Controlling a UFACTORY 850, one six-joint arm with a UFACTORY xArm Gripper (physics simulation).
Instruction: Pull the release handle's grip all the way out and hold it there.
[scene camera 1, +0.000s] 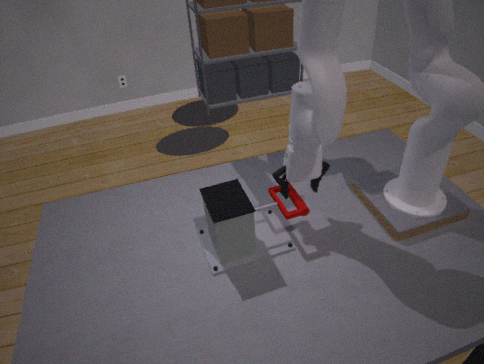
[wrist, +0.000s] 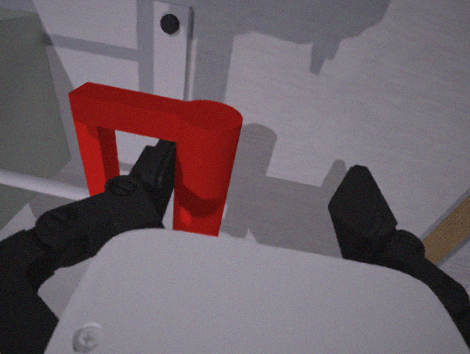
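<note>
The release handle is a red frame with a thick round grip (scene camera 1: 299, 201) (wrist: 207, 150) on the side away from the box. A thin pale rod (scene camera 1: 265, 206) (wrist: 45, 185) shows between the frame and the pale green box with a black top (scene camera 1: 231, 237) (wrist: 22, 100). My gripper (scene camera 1: 300, 192) (wrist: 262, 168) is open. In the wrist view, its left finger reaches into the frame's opening, close against the grip's inner side. Its right finger stands well apart on the outer side, so the grip lies between the fingers unclamped. The left fingertip is partly hidden.
The box stands on a light base plate (wrist: 170, 65) with dark round bolts, on the grey table top (scene camera 1: 125, 285). The arm's wood-edged mounting block (scene camera 1: 425, 226) is at the right. A shelf unit with boxes (scene camera 1: 250, 54) stands behind the table.
</note>
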